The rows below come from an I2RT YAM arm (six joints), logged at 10 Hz.
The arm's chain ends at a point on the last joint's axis. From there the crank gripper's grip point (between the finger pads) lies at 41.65 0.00 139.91 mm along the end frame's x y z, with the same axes.
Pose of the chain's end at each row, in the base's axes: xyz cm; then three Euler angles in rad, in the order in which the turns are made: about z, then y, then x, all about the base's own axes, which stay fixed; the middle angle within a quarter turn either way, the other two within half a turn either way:
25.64 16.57 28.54 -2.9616 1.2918 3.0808
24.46 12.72 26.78 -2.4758 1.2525 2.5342
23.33 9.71 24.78 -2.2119 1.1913 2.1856
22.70 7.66 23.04 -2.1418 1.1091 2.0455
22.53 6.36 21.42 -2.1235 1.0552 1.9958
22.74 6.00 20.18 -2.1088 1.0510 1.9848
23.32 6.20 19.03 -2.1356 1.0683 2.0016
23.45 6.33 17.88 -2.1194 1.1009 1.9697
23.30 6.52 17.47 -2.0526 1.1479 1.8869
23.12 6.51 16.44 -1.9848 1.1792 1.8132
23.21 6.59 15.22 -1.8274 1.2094 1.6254
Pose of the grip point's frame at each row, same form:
37.96 16.84 20.72 -2.9616 1.2918 3.0808
36.72 10.56 19.16 -2.4758 1.2525 2.5342
35.40 5.51 17.73 -2.2119 1.1913 2.1856
34.22 1.93 16.15 -2.1418 1.1091 2.0455
33.62 -0.20 14.56 -2.1235 1.0552 1.9958
33.82 -0.62 13.36 -2.1088 1.0510 1.9848
34.51 -0.23 12.20 -2.1356 1.0683 2.0016
34.94 0.09 11.39 -2.1194 1.1009 1.9697
35.27 0.54 11.63 -2.0526 1.1479 1.8869
35.41 0.74 11.08 -1.9848 1.1792 1.8132
35.92 0.88 10.87 -1.8274 1.2094 1.6254

